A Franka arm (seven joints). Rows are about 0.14 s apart.
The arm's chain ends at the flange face. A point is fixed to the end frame.
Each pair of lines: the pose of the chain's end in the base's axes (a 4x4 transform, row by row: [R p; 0 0 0 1], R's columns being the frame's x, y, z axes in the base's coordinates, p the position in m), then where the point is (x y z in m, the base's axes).
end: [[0.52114 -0.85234 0.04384 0.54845], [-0.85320 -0.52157 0.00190 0.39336], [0.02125 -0.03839 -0.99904 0.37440], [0 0 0 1]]
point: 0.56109 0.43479 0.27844
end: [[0.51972 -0.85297 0.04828 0.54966], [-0.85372 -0.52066 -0.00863 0.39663], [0.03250 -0.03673 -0.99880 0.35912], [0 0 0 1]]
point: 0.56279 0.43703 0.26279
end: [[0.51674 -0.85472 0.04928 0.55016], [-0.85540 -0.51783 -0.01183 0.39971], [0.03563 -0.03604 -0.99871 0.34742], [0 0 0 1]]
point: 0.56353 0.43978 0.25098
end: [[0.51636 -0.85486 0.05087 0.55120], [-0.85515 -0.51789 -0.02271 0.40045], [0.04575 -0.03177 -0.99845 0.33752], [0 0 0 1]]
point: 0.56474 0.43946 0.24067
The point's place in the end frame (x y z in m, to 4 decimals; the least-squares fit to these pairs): -0.0308 -0.0287 0.0965
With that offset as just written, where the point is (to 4 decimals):
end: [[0.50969 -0.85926 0.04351 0.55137], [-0.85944 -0.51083 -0.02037 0.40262], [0.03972 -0.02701 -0.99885 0.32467], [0 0 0 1]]
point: 0.5645 0.4418 0.2278
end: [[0.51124 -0.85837 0.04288 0.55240], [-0.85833 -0.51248 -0.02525 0.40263], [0.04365 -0.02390 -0.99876 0.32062], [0 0 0 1]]
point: 0.5654 0.4413 0.2236
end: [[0.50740 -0.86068 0.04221 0.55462], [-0.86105 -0.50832 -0.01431 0.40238], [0.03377 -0.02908 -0.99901 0.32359], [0 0 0 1]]
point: 0.5678 0.4421 0.2270
